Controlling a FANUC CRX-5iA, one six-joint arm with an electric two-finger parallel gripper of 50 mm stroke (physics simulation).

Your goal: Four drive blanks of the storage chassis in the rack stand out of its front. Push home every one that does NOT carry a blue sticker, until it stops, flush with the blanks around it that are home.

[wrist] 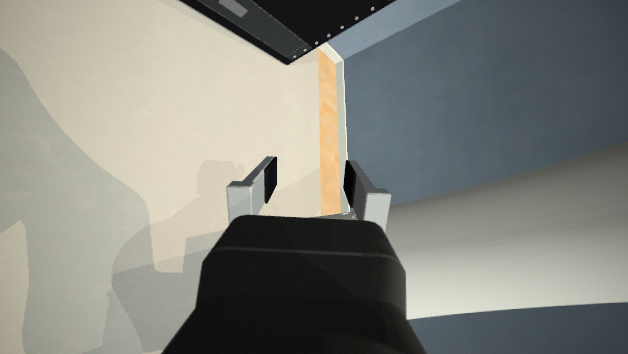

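Observation:
My gripper is open, its two fingers wide apart with nothing between them. The lower corner of a black metal body, which looks like part of the rack, shows at the top edge of the wrist view, beyond the fingertips and apart from them. It has a row of small pale dots along its right edge and a dark grey strip with a light grey patch on its left side. The drive blanks and any blue sticker cannot be made out in this view.
A pale beige surface with arm shadows fills the left. A narrow wood-coloured strip runs down beyond the fingers. A large whitish curved body, apparently an arm link, crosses the lower right in front of a blue-grey surface.

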